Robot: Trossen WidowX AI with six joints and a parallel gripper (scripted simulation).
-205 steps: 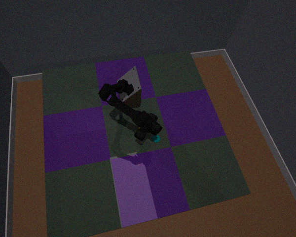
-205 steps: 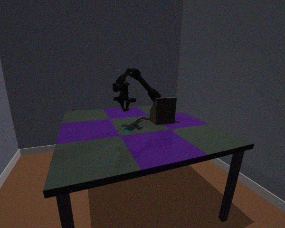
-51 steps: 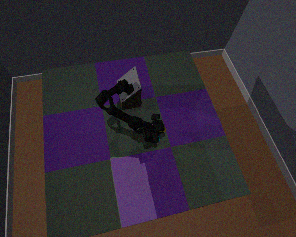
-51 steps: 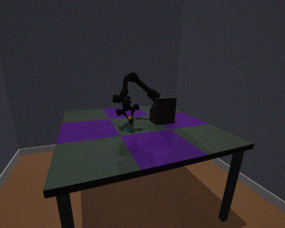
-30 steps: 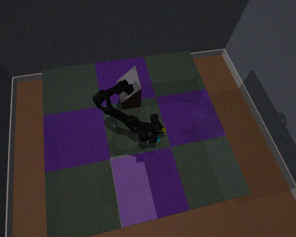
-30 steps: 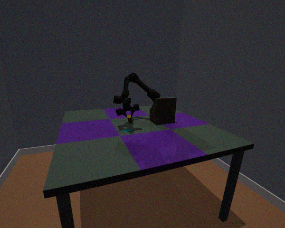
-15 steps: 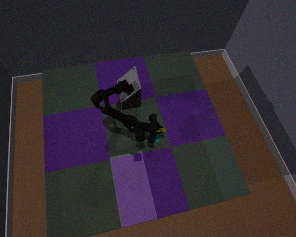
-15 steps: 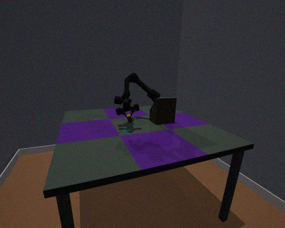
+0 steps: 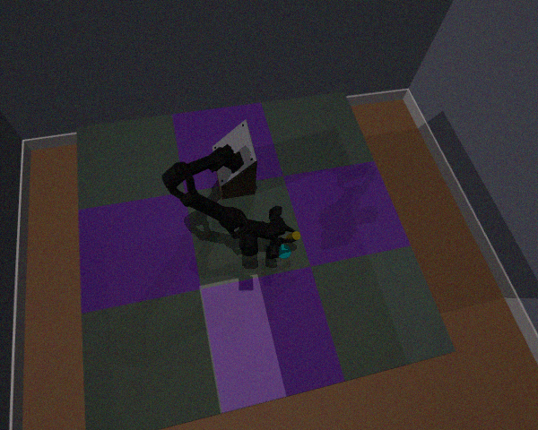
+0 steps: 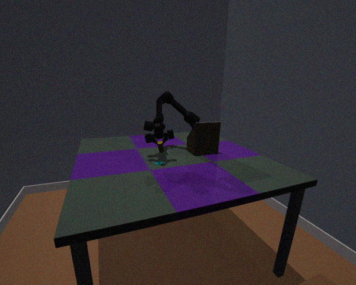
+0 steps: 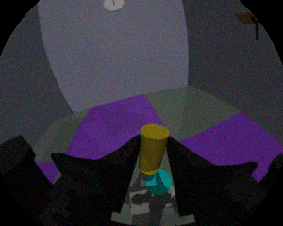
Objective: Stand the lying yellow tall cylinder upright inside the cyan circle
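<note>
Right now my gripper tip is 14 cm above the cyan circle and 3 cm to the left of it. From my gripper tip the other things lie so: yellow tall cylinder (2 cm below, 1 cm behind).
</note>
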